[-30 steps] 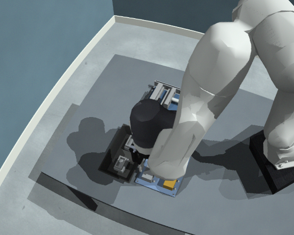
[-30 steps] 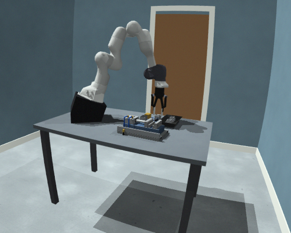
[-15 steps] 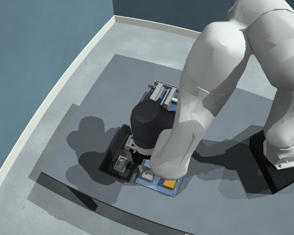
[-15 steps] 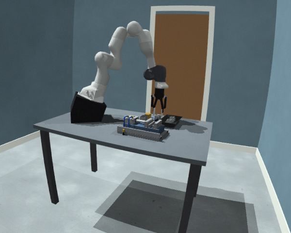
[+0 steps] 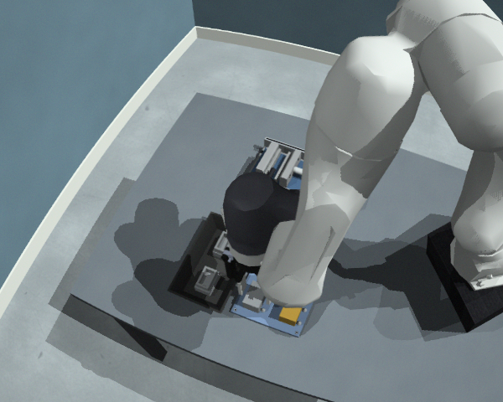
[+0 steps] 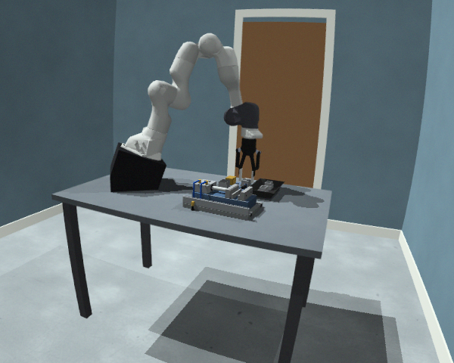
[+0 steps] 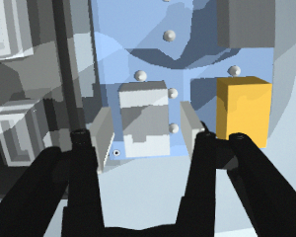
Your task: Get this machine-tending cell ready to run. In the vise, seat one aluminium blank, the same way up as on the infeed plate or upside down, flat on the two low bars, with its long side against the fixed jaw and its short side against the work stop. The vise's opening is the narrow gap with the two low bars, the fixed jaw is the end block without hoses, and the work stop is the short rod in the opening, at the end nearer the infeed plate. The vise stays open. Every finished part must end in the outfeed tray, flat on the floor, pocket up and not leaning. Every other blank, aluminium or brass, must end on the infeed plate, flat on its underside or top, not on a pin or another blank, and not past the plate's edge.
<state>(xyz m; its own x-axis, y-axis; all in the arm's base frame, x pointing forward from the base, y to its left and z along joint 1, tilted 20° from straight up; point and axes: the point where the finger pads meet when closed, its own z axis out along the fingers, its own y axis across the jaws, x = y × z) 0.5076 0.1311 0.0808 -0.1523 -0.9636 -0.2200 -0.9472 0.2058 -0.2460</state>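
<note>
Now: the blue infeed plate 6 cm below my hand, 5 cm behind it and 3 cm to the right of it. Round my hand: vise: 34 cm to the right, 5 cm behind, 2 cm below; then moving jaw: 34 cm to the right, 1 cm behind, 1 cm above; then brass blank: 9 cm behind, 4 cm below, 2 cm to the left.
</note>
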